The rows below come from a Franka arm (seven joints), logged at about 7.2 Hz.
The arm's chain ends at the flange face. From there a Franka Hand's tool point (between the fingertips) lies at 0.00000 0.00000 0.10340 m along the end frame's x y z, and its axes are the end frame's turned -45 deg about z.
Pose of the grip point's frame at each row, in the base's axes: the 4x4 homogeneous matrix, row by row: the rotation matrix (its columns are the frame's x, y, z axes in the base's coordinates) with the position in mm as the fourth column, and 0 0 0 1 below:
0.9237 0.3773 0.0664 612.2; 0.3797 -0.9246 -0.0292 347.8; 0.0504 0.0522 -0.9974 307.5; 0 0 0 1
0.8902 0.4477 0.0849 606.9; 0.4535 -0.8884 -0.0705 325.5; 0.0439 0.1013 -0.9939 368.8; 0 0 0 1
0.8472 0.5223 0.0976 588.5; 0.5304 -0.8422 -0.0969 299.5; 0.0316 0.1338 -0.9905 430.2; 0 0 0 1
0.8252 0.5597 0.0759 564.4; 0.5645 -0.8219 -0.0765 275.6; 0.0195 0.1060 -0.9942 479.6; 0 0 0 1
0.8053 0.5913 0.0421 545.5; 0.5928 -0.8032 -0.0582 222.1; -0.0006 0.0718 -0.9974 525.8; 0 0 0 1
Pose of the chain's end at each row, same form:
0.9199 -0.3864 0.0664 605.3; -0.3853 -0.9223 -0.0292 350.8; 0.0725 0.0013 -0.9974 410.6; 0 0 0 1
0.9460 -0.3129 0.0849 598.1; -0.3075 -0.9489 -0.0705 332.8; 0.1027 0.0406 -0.9939 471.6; 0 0 0 1
0.9684 -0.2297 0.0976 578.4; -0.2205 -0.9706 -0.0969 309.5; 0.1170 0.0723 -0.9905 532.6; 0 0 0 1
0.9793 -0.1877 0.0759 556.6; -0.1820 -0.9803 -0.0765 283.5; 0.0887 0.0612 -0.9942 582.4; 0 0 0 1
0.9875 -0.1513 0.0421 541.1; -0.1488 -0.9871 -0.0582 228.1; 0.0503 0.0512 -0.9974 628.9; 0 0 0 1

